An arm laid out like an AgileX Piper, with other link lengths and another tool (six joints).
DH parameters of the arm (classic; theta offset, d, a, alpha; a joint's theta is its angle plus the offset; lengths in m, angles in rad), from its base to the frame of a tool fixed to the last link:
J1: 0 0.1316 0 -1.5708
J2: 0.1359 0 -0.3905 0
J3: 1.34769 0 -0.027 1.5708
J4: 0 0.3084 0 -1.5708
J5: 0 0 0 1.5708
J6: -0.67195 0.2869 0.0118 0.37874
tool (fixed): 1.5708 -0.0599 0 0
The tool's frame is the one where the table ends.
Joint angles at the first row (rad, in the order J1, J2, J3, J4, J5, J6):
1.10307 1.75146 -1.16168 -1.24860 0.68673 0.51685
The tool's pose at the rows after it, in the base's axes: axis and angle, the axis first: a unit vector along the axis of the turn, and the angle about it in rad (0 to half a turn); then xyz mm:
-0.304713 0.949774 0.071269 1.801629 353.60 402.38 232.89
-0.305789 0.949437 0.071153 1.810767 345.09 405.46 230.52
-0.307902 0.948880 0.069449 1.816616 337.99 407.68 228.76
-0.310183 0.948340 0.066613 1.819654 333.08 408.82 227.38
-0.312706 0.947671 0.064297 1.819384 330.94 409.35 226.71
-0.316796 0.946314 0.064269 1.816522 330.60 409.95 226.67
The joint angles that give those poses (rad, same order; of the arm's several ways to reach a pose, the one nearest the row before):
1.12292 1.75130 -1.15958 -1.22950 0.69959 0.51685
1.14261 1.75192 -1.15777 -1.21585 0.71315 0.51685
1.15997 1.75264 -1.15596 -1.20736 0.72707 0.51755
1.17271 1.75365 -1.15402 -1.20371 0.73908 0.51896
1.17924 1.75477 -1.15262 -1.20550 0.74583 0.52061
1.18119 1.75509 -1.15058 -1.21277 0.74517 0.52223

